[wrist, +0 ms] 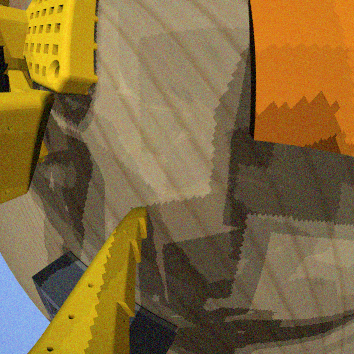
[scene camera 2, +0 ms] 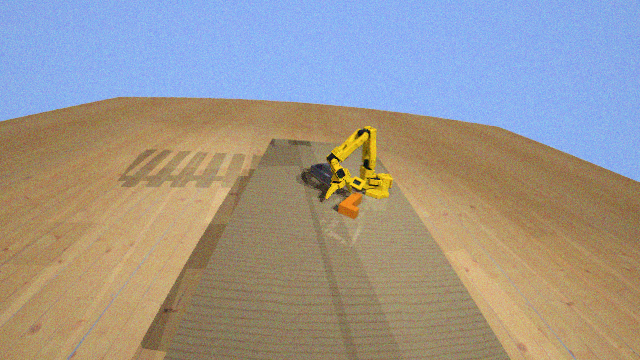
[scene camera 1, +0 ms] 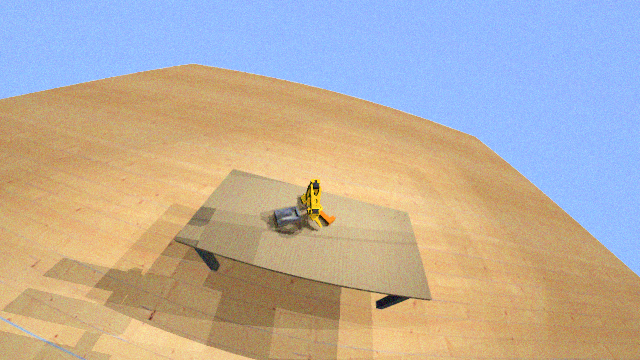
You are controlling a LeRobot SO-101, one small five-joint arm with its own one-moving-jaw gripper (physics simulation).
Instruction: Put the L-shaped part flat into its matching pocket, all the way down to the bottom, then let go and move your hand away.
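Places are measured from the arm's base along level axes (x ahead, y left, z up), in centimetres.
Pixels of known places: end effector, tool point: point(wrist: 145, 218) point(scene camera 2: 349, 191) point(scene camera 1: 308, 212); arm's base, origin of the base link: point(wrist: 48, 94) point(scene camera 2: 370, 191) point(scene camera 1: 307, 202).
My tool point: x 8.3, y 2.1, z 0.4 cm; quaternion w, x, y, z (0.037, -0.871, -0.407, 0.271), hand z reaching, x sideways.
Observation:
For each thing: its top centre in the pictures, then the offset to it from my tool point. Level surfaces: height alone.
- orange L-shaped part, middle of its top: point(scene camera 2: 355, 200) point(scene camera 1: 326, 214) dx +0.2, dy +10.8, dz +2.6 cm
- dark grey block, middle of its top: point(wrist: 84, 346) point(scene camera 2: 329, 169) point(scene camera 1: 287, 213) dx +7.2, dy -11.9, dz +3.3 cm
- table, its level: dz -0.4 cm
The orange L-shaped part point(scene camera 1: 328, 218) point(scene camera 2: 348, 207) point(wrist: 300, 60) lies flat on the table beside the arm, outside the block; part of it shows at the upper right of the wrist view. The dark grey block point(scene camera 1: 286, 217) point(scene camera 2: 319, 172) point(wrist: 152, 331) stands apart from it, on the other side of the gripper. The pocket's shape cannot be made out. My gripper point(scene camera 1: 319, 225) point(scene camera 2: 338, 195) is fully open and empty, low between the part and the block. Its notched fixed jaw point(wrist: 112, 270) shows in the wrist view, overlapping the block; the moving jaw is out of that picture.
The table point(scene camera 1: 360, 260) point(scene camera 2: 280, 290) has its long edges beyond the arm and block. The yellow arm base point(scene camera 2: 380, 191) point(wrist: 62, 47) stands close to the part, near one long edge. Shadows cross the table top around the gripper.

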